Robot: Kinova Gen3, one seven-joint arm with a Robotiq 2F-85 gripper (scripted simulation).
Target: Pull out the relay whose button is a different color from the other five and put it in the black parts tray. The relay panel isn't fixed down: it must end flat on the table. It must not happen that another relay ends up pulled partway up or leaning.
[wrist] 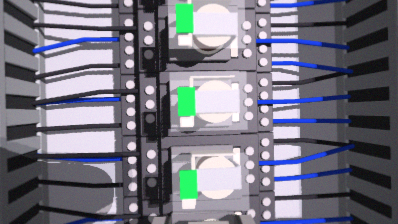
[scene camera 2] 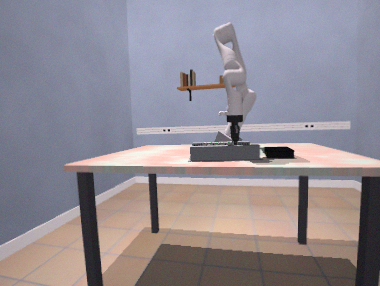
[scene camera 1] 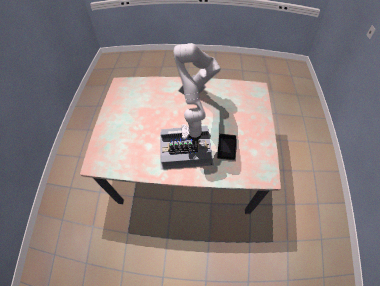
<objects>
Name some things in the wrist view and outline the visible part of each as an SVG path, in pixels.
A grey relay panel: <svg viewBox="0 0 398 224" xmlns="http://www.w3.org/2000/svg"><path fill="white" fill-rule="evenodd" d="M0 0L0 224L152 224L154 217L171 216L173 211L171 146L232 144L248 152L250 211L236 211L234 213L235 215L251 214L255 224L398 224L398 0L271 0L271 3L270 0L245 0L246 48L230 61L169 62L168 0ZM246 71L248 130L171 132L169 72Z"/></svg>
</objects>
